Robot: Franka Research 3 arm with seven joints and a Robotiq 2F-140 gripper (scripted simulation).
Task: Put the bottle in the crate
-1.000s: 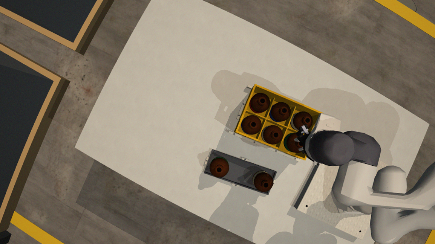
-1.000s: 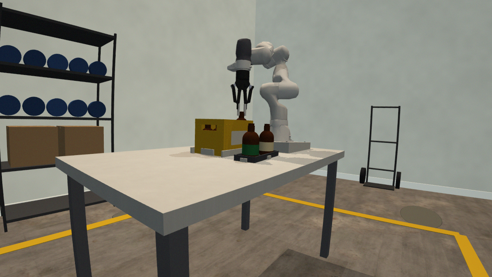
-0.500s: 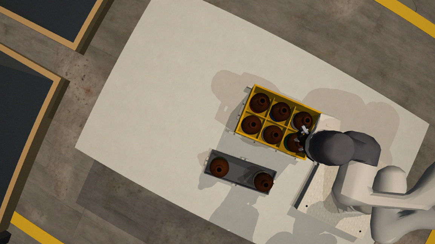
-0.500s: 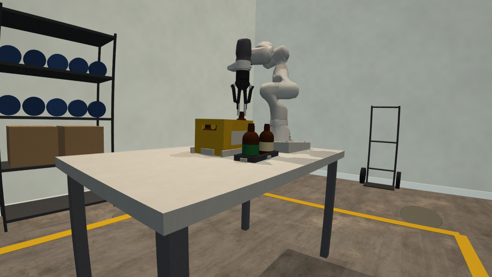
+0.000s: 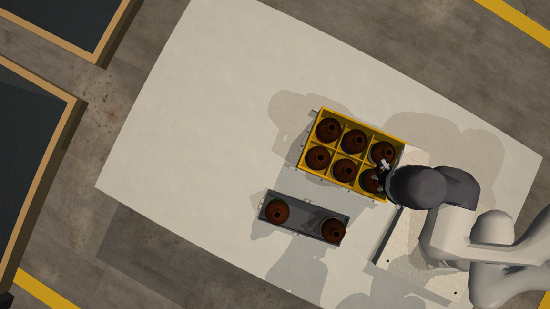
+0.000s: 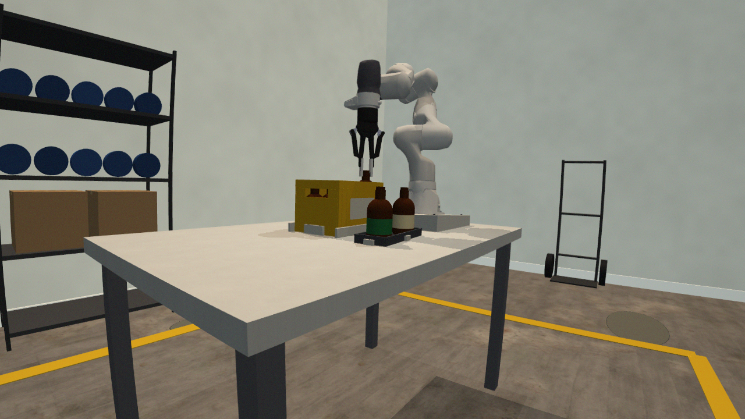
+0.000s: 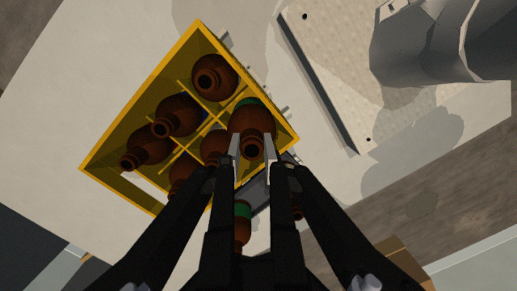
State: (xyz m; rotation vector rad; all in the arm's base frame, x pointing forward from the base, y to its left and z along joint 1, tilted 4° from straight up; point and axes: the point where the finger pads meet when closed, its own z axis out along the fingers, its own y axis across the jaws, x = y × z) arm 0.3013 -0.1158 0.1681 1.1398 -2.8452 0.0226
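Now: hand 80 mm short of the yellow crate, 50 mm to the left of it and 140 mm above it. From my hand the other things lie so: dark tray: 150 mm ahead, 180 mm to the left, 220 mm below.
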